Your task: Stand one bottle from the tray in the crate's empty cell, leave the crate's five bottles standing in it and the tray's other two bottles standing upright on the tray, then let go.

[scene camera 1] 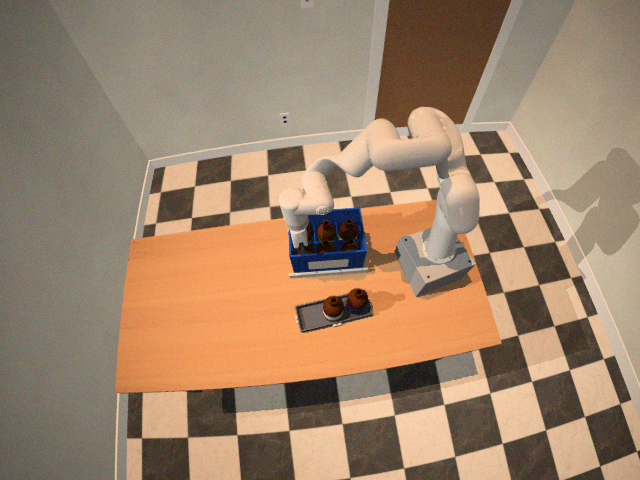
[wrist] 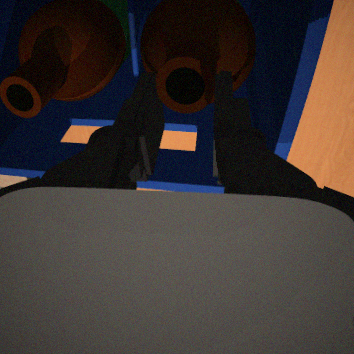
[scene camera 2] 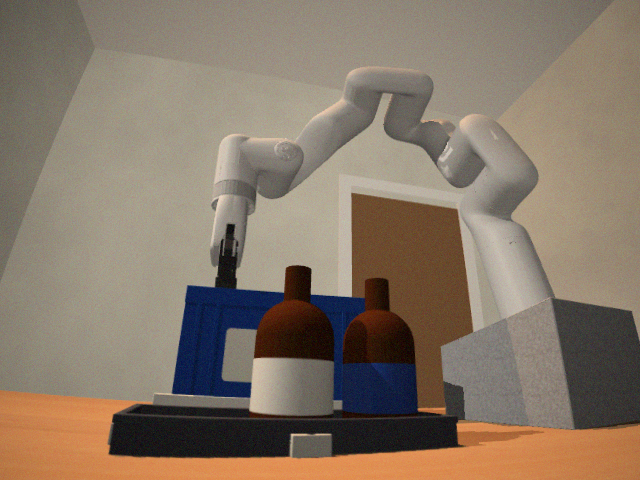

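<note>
My gripper points down over the left end of the blue crate, shut on the neck of a brown bottle. That bottle is upright inside the front left cell; its base is hidden. Other brown bottles stand in the crate, such as the back middle one and back right one; the arm partly covers the back left one. A white-labelled bottle and a blue-labelled bottle stand upright on the tray.
A low pale strip lies along the crate's front, between crate and tray. The arm's grey base block stands right of the crate on the wooden table. The neighbouring bottle is close beside the fingers in the wrist view.
</note>
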